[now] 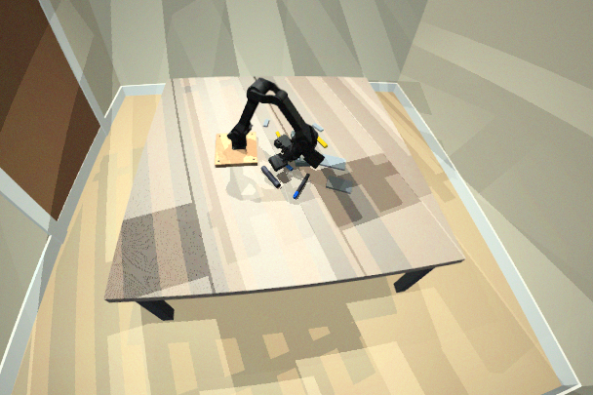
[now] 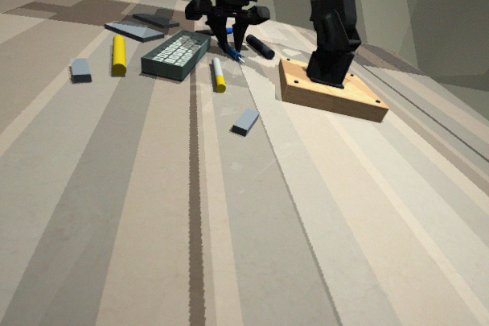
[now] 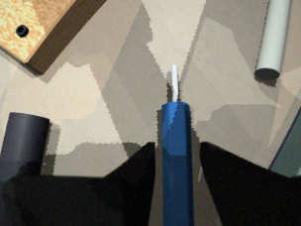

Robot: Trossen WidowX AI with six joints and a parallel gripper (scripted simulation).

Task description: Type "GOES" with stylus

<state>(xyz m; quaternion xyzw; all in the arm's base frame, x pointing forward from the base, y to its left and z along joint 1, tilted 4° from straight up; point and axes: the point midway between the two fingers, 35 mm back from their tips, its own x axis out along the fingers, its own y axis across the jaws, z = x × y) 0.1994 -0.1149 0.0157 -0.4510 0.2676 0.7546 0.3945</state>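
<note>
My gripper tip is now 1 cm short of the white marker and 15 cm to the right of it. Also, from my gripper tip: stylus tip: 3 cm behind, 4 cm to the left; then dark cylinder: 6 cm behind, 9 cm to the right; then blue stylus: 1 cm behind, 1 cm to the left.
</note>
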